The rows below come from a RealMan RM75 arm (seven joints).
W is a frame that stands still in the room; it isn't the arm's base.
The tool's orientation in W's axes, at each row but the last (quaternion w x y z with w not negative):
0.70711, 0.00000, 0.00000, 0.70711
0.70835, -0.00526, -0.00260, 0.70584
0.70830, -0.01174, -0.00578, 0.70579
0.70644, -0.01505, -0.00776, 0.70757
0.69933, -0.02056, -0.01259, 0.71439
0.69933, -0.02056, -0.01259, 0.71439
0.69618, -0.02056, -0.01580, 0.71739
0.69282, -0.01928, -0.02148, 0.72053
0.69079, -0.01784, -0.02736, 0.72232
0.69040, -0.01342, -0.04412, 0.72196
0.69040, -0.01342, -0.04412, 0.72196
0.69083, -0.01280, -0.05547, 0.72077
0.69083, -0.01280, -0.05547, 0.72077
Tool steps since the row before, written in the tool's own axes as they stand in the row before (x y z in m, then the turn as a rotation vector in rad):
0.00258, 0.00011, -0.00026, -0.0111, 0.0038, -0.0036
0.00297, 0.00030, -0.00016, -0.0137, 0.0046, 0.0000
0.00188, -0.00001, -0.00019, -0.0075, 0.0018, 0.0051
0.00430, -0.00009, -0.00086, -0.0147, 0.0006, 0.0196
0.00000, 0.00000, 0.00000, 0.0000, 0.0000, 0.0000
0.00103, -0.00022, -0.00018, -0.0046, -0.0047, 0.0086
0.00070, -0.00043, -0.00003, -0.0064, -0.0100, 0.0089
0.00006, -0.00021, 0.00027, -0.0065, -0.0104, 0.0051
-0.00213, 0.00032, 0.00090, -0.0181, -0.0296, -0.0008
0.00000, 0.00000, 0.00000, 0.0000, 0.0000, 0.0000
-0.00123, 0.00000, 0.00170, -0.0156, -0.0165, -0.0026
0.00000, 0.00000, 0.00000, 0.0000, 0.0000, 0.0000
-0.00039, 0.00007, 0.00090, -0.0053, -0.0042, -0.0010
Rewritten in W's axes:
-0.00011, 0.00258, -0.00026, -0.0038, -0.0111, -0.0036
-0.00029, 0.00297, -0.00017, -0.0046, -0.0137, 0.0000
0.00002, 0.00188, -0.00021, -0.0020, -0.0075, 0.0051
0.00011, 0.00429, -0.00090, -0.0012, -0.0145, 0.0197
0.00000, 0.00000, 0.00000, 0.0000, 0.0000, 0.0000
0.00021, 0.00103, -0.00018, 0.0044, -0.0044, 0.0089
0.00041, 0.00071, -0.00001, 0.0097, -0.0060, 0.0094
0.00019, 0.00007, 0.00028, 0.0103, -0.0061, 0.0057
-0.00028, -0.00216, 0.00085, 0.0304, -0.0168, 0.0009
0.00000, 0.00000, 0.00000, 0.0000, 0.0000, 0.0000
-0.00008, -0.00130, 0.00164, 0.0174, -0.0147, -0.0019
0.00000, 0.00000, 0.00000, 0.0000, 0.0000, 0.0000
-0.00014, -0.00045, 0.00086, 0.0045, -0.0051, -0.0009

